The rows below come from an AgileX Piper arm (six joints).
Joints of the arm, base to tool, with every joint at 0 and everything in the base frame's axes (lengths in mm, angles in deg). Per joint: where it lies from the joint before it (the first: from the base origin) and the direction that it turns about. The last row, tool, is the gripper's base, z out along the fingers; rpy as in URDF.
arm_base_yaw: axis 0 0 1 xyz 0 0 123
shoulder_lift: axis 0 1 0 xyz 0 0 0
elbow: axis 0 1 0 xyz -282.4 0 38.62
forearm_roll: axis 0.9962 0 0.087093 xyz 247.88 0 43.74
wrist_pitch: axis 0 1 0 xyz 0 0 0
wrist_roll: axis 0.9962 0 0.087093 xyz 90.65 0 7.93
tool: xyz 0 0 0 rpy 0 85.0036 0
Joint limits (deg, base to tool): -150..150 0..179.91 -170..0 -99.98..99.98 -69.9..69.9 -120..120
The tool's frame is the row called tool.
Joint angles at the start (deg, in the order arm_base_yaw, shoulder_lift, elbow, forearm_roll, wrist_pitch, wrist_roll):
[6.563 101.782 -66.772 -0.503 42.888 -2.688]
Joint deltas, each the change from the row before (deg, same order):
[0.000 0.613 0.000 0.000 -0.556 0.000]
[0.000 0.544 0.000 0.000 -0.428 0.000]
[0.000 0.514 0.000 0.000 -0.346 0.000]
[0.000 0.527 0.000 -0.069 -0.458 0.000]
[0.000 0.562 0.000 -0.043 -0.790 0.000]
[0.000 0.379 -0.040 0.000 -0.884 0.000]
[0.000 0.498 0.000 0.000 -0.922 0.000]
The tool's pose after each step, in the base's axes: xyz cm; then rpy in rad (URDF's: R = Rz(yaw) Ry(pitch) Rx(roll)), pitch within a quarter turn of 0, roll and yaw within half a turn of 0. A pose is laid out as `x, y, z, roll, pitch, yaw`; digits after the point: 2 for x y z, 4 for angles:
34.97, 3.97, 19.47, -3.1193, 0.2967, -2.9712
35.10, 3.99, 19.16, -3.1195, 0.2947, -2.9712
35.22, 4.00, 18.85, -3.1197, 0.2917, -2.9712
35.34, 4.01, 18.55, -3.1187, 0.2905, -2.9702
35.52, 4.02, 18.24, -3.1179, 0.2944, -2.9695
35.71, 4.05, 18.06, -3.1174, 0.3039, -2.9692
35.90, 4.07, 17.79, -3.1171, 0.3113, -2.9689

